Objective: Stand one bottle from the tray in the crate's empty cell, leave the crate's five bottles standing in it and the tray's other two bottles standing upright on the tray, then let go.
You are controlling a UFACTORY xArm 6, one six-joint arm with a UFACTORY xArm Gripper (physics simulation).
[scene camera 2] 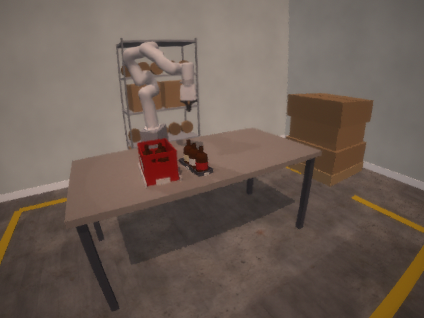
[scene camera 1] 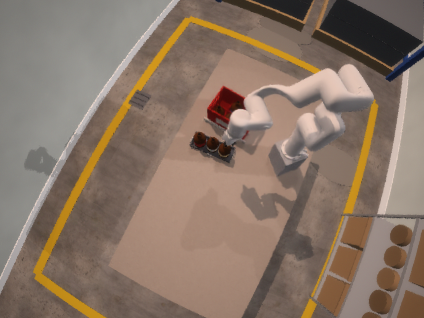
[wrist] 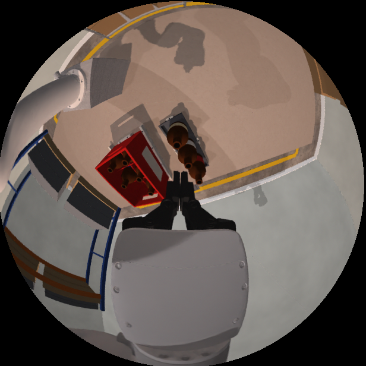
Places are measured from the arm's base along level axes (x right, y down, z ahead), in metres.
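Pixels of known places: gripper, between the fingertips: [scene camera 2: 189, 111]; arm's base, origin of its link: [scene camera 2: 152, 127] [scene camera 1: 291, 149].
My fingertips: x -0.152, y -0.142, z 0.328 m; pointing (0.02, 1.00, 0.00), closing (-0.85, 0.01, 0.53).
For each thing: its top centre in the pictures, then the offset to it from my fingertips. Level surfaces: height alone.
- red crate, centre of its top: [scene camera 2: 155, 146] [scene camera 1: 235, 107] dz +0.067, dx +0.263, dy +0.163 m
- red-labelled bottle, centre of its top: [scene camera 1: 199, 134] [scene camera 2: 200, 146] dz +0.193, dx +0.027, dy +0.178 m
- middle bottle, centre of its top: [scene camera 1: 213, 139] [scene camera 2: 193, 143] dz +0.107, dx +0.030, dy +0.178 m
- cream-labelled bottle, centre of its top: [scene camera 1: 225, 145] [scene camera 2: 188, 140] dz +0.027, dx +0.027, dy +0.178 m
- table, height of its surface: dy +0.337 m
The red crate [scene camera 1: 216, 116] [scene camera 2: 161, 172] [wrist: 132, 150] stands upright with several brown bottles [wrist: 128, 176] inside; its empty cell is hard to make out. Beside it, the dark tray [scene camera 1: 231, 159] [scene camera 2: 206, 173] [wrist: 167, 122] bears three upright brown bottles in a row: a red-labelled bottle [scene camera 1: 199, 139] [scene camera 2: 201, 159] [wrist: 198, 170] at one end, a middle bottle [scene camera 1: 212, 144] [wrist: 187, 154], and a cream-labelled bottle [scene camera 1: 224, 149] [wrist: 177, 135] at the end nearer the robot's base. My gripper [scene camera 2: 188, 107] [wrist: 179, 179] is shut and empty, well above the bottles. In scene camera 1 its fingertips are hidden.
The crate and tray stand close together on the table [scene camera 1: 165, 225] [scene camera 2: 240, 145] [wrist: 240, 135]. The crate's walls rise beside the tray. A shelf rack [scene camera 2: 121, 85] stands behind the arm, and stacked cardboard boxes [scene camera 2: 327, 130] stand on the floor beyond the table's end.
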